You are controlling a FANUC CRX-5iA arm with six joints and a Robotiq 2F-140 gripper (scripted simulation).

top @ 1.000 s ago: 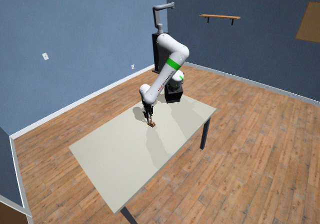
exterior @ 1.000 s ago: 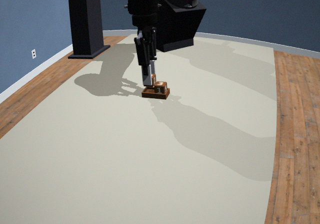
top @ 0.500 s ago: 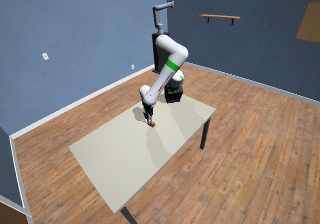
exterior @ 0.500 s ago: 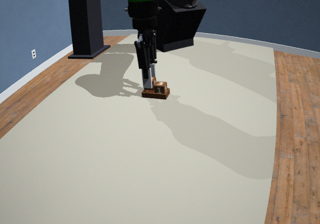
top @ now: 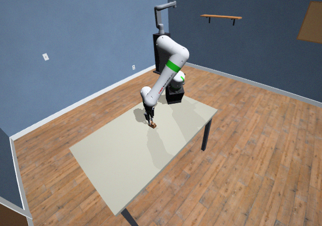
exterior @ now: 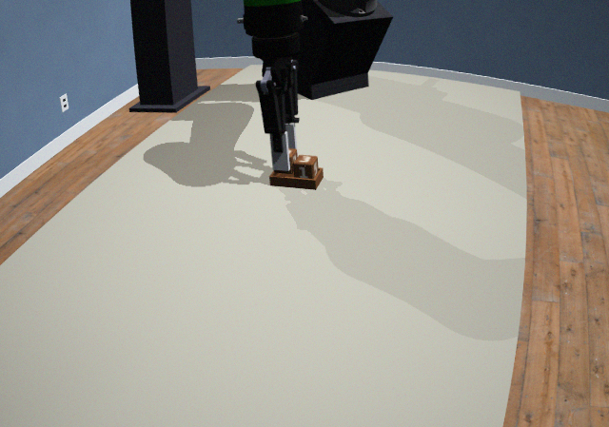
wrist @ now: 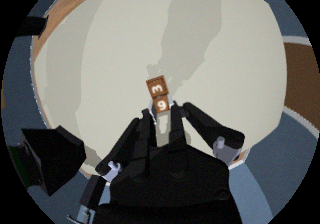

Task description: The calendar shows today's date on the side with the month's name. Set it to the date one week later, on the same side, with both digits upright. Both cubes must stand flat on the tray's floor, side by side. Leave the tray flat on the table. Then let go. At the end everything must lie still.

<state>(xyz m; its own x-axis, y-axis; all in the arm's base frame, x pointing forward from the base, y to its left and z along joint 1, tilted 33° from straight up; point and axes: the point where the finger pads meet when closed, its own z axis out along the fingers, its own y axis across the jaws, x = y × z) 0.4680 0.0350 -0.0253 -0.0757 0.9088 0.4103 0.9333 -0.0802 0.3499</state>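
Right now the brown wooden tray is 50 mm below my hand and 20 mm to the left of it.
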